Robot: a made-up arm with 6 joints. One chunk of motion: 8 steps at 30 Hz.
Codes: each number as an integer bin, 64 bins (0 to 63) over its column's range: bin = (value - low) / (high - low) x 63, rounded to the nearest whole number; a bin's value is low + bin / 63 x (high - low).
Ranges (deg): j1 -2.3..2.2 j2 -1.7..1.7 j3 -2.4..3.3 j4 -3.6..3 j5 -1..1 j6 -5.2..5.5
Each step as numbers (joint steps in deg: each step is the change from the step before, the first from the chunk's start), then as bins.
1 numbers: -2.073 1.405 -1.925 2.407 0.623 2.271
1 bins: 3 58 5 57 51 44
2 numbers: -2.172 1.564 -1.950 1.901 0.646 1.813
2 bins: 2 60 5 53 52 41
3 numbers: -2.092 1.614 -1.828 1.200 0.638 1.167
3 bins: 3 61 6 46 52 37
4 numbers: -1.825 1.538 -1.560 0.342 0.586 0.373
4 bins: 7 60 9 38 50 33
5 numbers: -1.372 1.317 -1.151 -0.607 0.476 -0.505
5 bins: 13 56 14 29 46 28
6 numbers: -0.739 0.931 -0.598 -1.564 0.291 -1.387
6 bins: 22 49 20 19 41 22
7 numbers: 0.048 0.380 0.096 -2.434 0.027 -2.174
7 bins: 33 39 28 11 32 18
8 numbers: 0.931 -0.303 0.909 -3.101 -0.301 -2.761
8 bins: 45 26 37 5 22 14
